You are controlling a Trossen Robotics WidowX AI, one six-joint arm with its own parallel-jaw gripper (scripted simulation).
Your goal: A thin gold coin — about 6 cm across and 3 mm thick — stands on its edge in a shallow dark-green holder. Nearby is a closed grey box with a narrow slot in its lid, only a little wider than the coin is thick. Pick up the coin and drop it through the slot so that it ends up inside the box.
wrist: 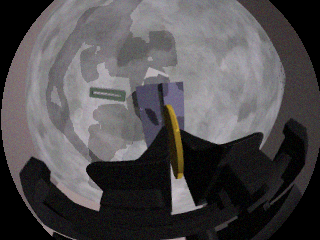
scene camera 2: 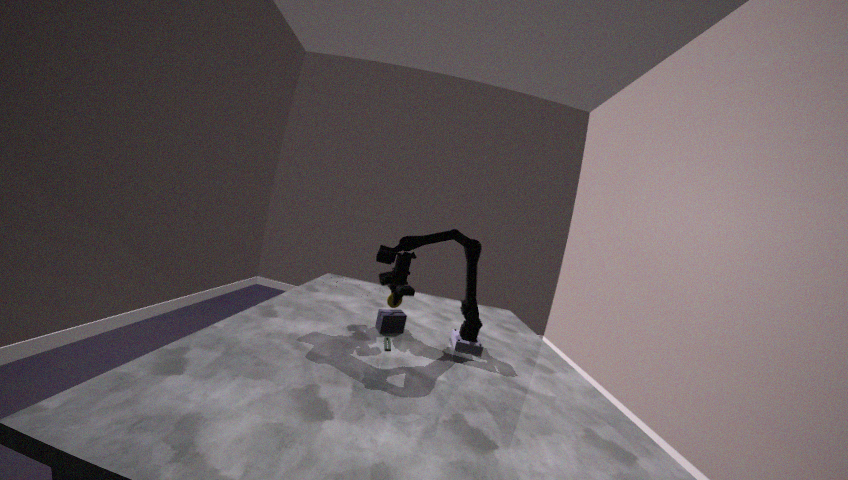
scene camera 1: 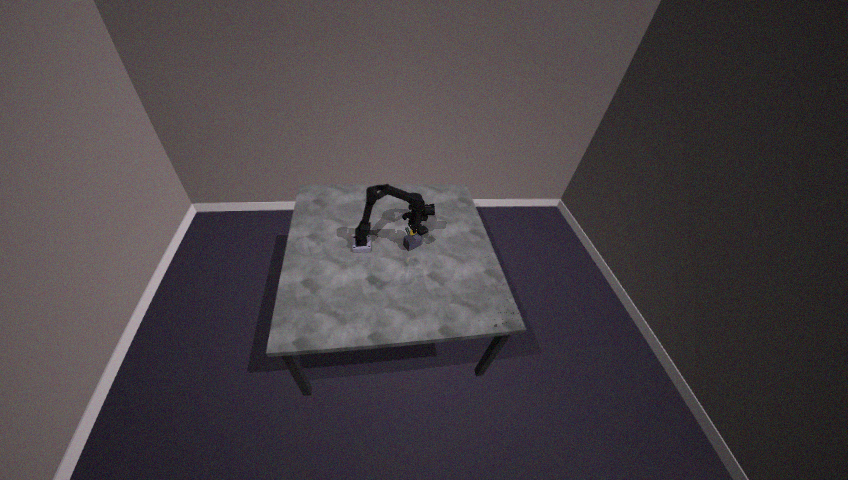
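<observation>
The gripper (scene camera 2: 393, 305), which you'd also find in the wrist view (wrist: 167, 129), is holding a gold coin (wrist: 177, 160).
</observation>
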